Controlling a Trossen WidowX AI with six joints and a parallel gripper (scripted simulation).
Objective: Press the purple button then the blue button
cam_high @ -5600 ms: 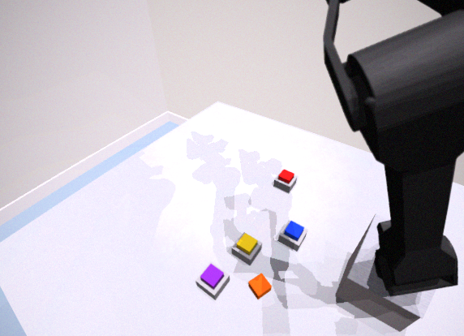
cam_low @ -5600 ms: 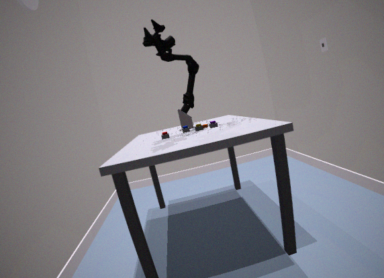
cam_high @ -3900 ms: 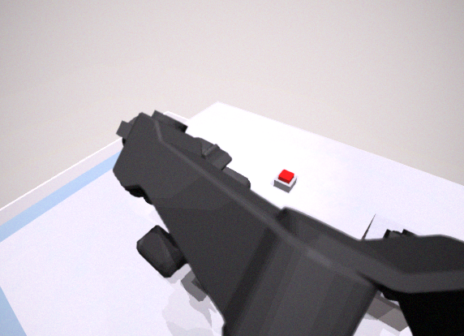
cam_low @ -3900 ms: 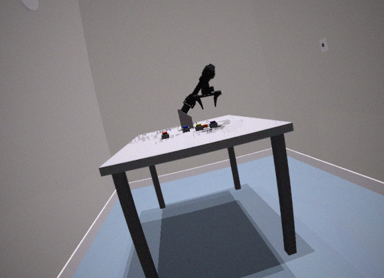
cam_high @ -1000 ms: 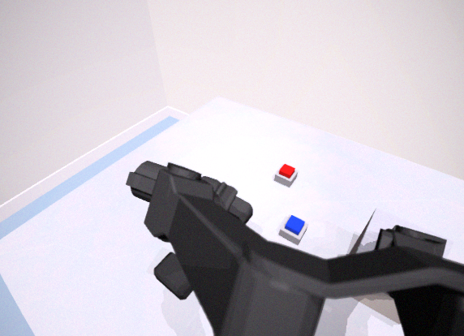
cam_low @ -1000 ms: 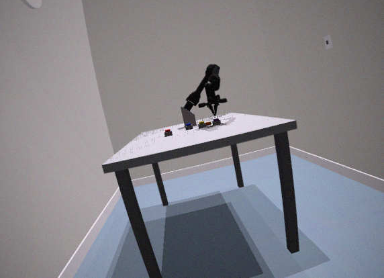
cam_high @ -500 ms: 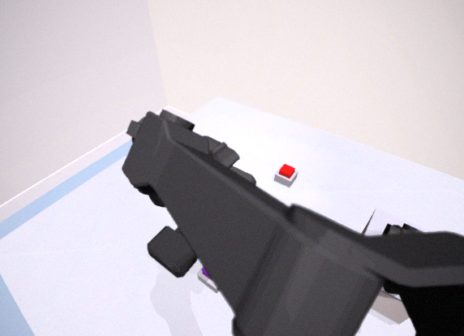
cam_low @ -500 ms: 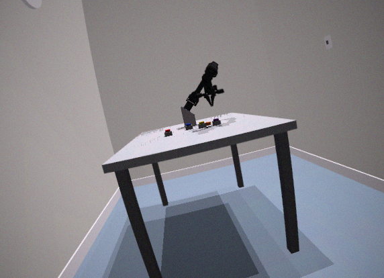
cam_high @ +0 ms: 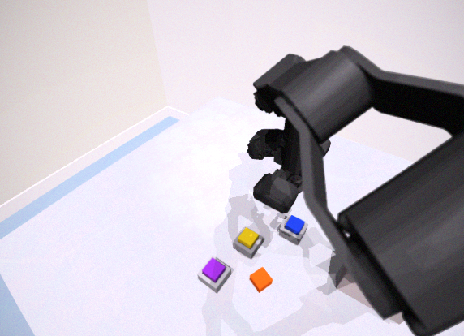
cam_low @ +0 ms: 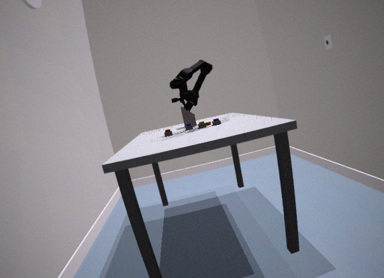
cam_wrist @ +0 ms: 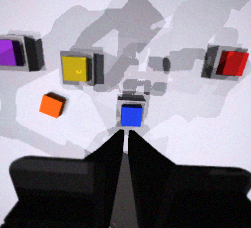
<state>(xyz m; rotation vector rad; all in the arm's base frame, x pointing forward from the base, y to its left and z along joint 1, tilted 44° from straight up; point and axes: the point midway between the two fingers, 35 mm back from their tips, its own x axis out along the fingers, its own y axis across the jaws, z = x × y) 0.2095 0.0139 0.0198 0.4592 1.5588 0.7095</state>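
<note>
Now: the blue button 100 mm below my gripper tip, 20 mm to the right of it and 20 mm behind it. From my gripper tip the other things lie so: red button: 150 mm to the right, 100 mm below, 90 mm ahead; small orange block: 120 mm to the left, 120 mm below, 30 mm behind; yellow button: 100 mm below, 80 mm to the left, 40 mm ahead.
</note>
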